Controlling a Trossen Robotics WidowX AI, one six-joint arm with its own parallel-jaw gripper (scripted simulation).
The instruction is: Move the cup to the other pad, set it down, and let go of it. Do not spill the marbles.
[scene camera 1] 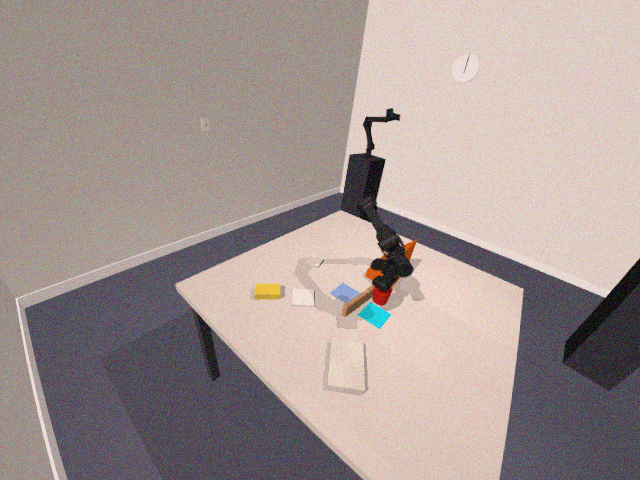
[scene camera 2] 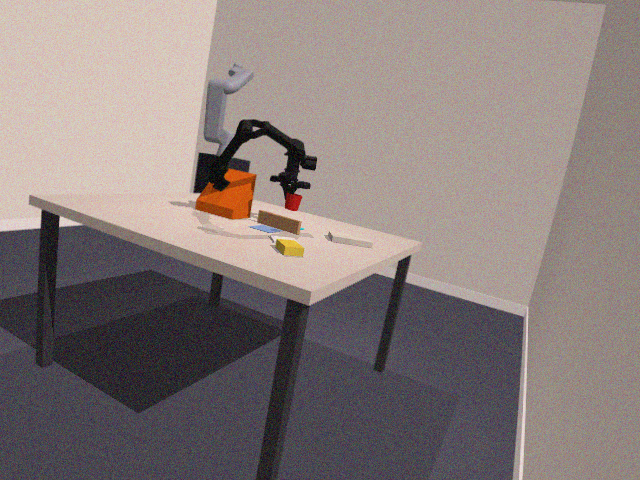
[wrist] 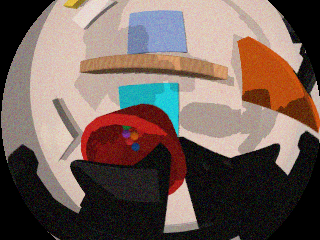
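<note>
You'd see a red cup and a white slab here, and there's a wooden bar as well. A blue pad and a cyan pad are in the pictures too, and so is my gripper.
</note>
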